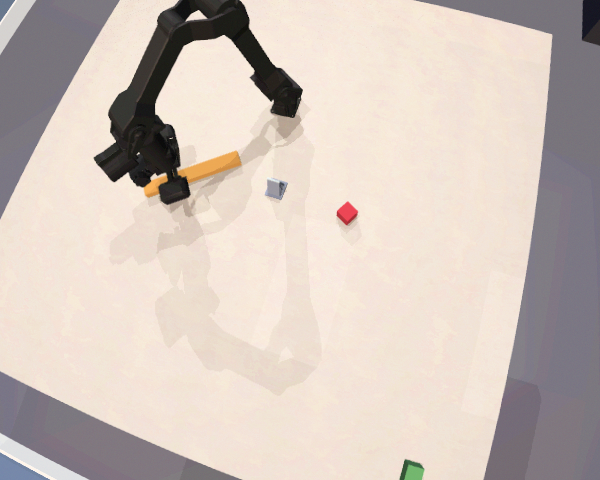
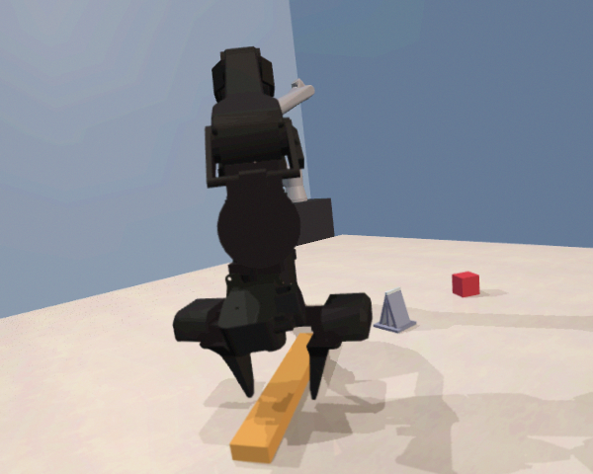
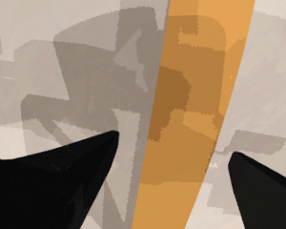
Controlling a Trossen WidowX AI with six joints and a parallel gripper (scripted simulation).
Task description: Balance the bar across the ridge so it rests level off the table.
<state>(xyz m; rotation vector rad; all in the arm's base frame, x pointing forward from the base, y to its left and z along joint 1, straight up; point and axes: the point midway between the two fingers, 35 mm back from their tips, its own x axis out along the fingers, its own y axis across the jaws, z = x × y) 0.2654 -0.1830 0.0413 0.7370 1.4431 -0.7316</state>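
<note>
Now: gripper tip 2 cm past the orange bar and 2 cm to the right of it. From my gripper tip the other things lie so: red cube (2 cm behind, 41 cm to the left, 1 cm above); then green block (47 cm ahead, 68 cm to the left, 1 cm above).
</note>
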